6 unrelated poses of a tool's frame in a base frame.
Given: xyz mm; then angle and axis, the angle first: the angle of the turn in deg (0 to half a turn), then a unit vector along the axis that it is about.
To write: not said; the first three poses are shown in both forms.
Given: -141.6 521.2 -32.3 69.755 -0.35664 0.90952 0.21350
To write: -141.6 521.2 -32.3 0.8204 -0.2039 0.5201 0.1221
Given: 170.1 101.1 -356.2 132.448 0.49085 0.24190 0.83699
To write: 170.1 101.1 -356.2 0.4032 0.4492 0.2214 0.7660
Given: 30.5 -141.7 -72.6 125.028 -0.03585 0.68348 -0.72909
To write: 30.5 -141.7 -72.6 0.4615 -0.0318 0.6063 -0.6468
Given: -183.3 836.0 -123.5 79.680 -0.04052 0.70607 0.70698
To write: -183.3 836.0 -123.5 0.7678 -0.0260 0.4523 0.4529
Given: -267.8 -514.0 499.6 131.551 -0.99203 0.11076 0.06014
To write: -267.8 -514.0 499.6 0.4103 -0.9047 0.1010 0.0548
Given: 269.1 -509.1 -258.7 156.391 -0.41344 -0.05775 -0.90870
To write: 269.1 -509.1 -258.7 0.2046 -0.4047 -0.0565 -0.8895
